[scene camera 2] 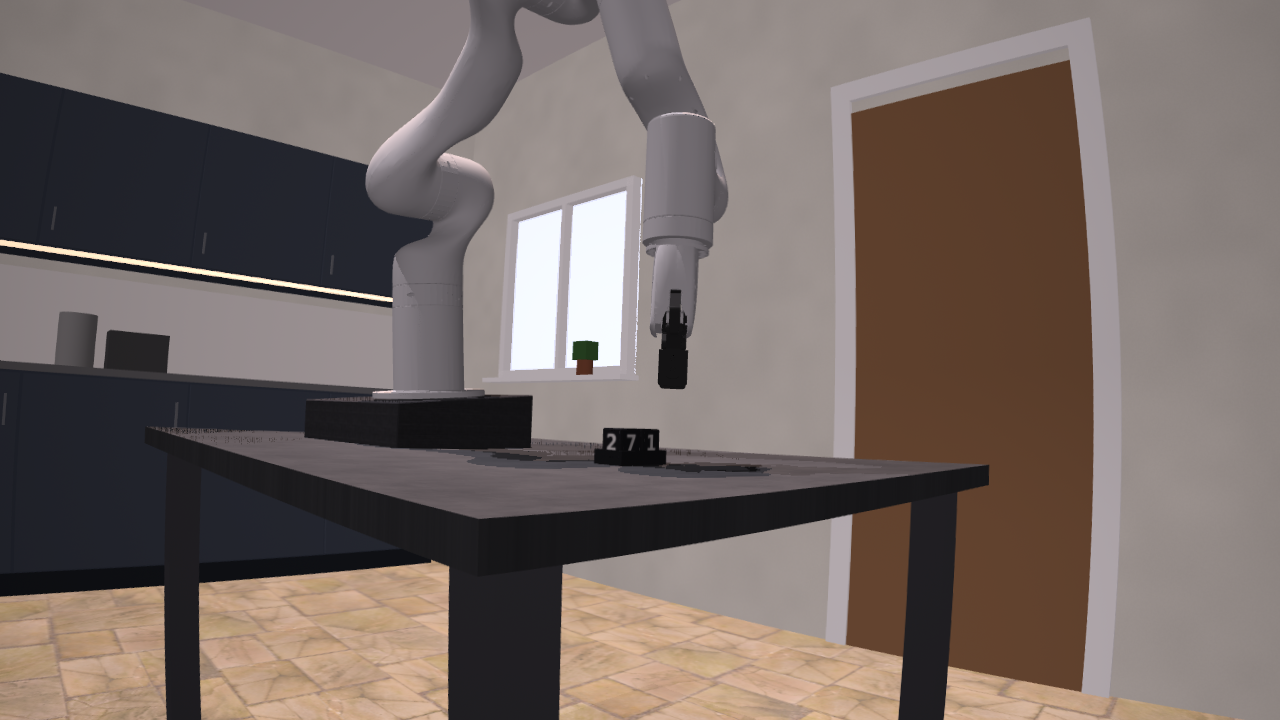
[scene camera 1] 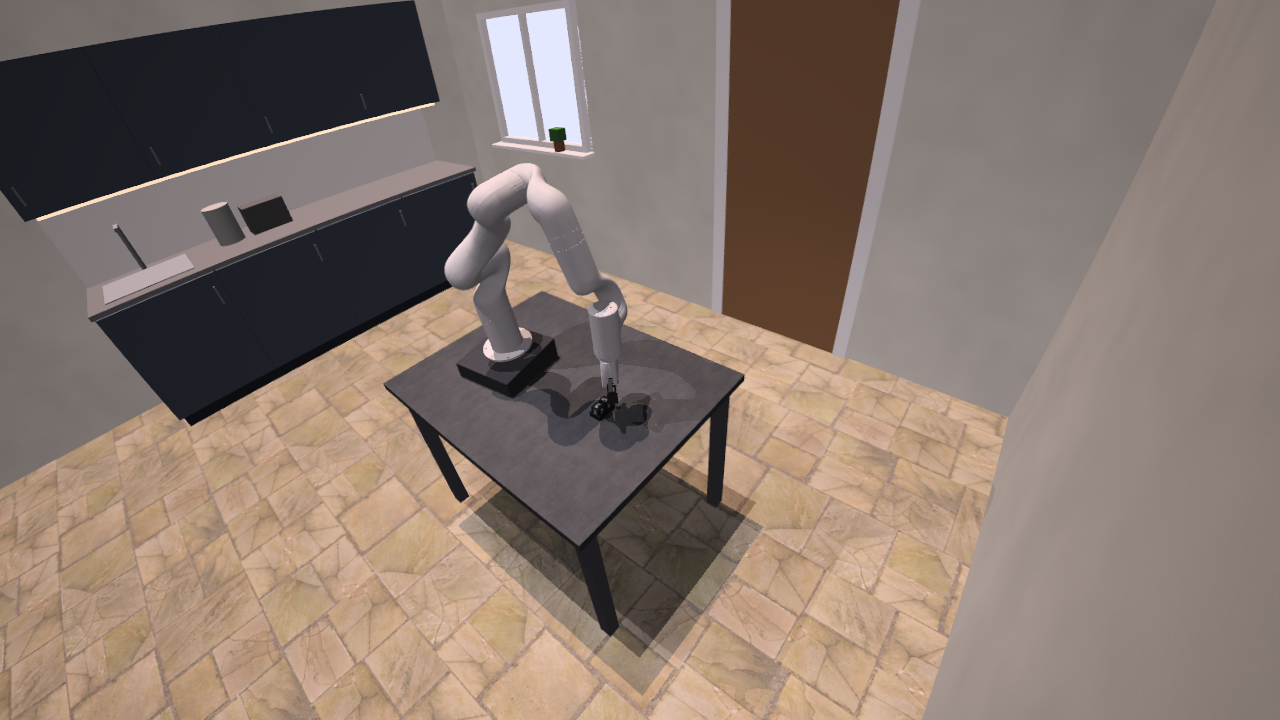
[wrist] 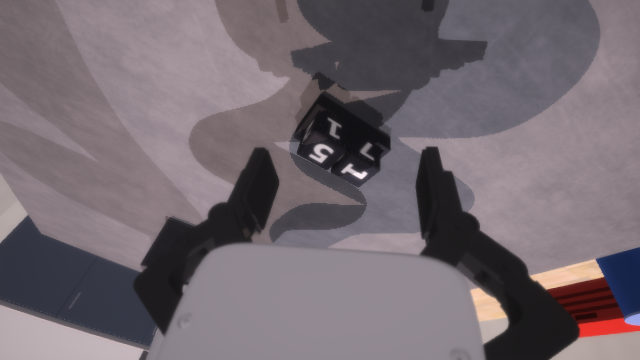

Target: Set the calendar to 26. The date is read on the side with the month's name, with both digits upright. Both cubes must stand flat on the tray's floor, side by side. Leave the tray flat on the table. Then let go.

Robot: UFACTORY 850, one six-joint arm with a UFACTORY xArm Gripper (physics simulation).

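Two black cubes (scene camera 2: 631,440) with white digits sit side by side in a black tray (scene camera 2: 630,457) (wrist: 356,114) on the table. In the wrist view, the left cube (wrist: 321,152) shows a 5 on top and a 1 on its far side. The right cube (wrist: 356,171) shows a 1 on top and a 7 on its far side. In scene camera 2, the digits 2, 7 and 1 show upright on the visible sides. The month's name cannot be made out. My gripper (scene camera 1: 611,394) (scene camera 2: 672,385) (wrist: 343,165) is open and empty, pointing down above the cubes and tray.
The dark table (scene camera 1: 546,456) (scene camera 2: 375,474) carries the arm's black base block (scene camera 1: 510,368) (scene camera 2: 420,422) behind and left of the tray. In the wrist view, a blue cylinder (wrist: 622,280) and a red object (wrist: 590,305) show at the lower right, beyond the table.
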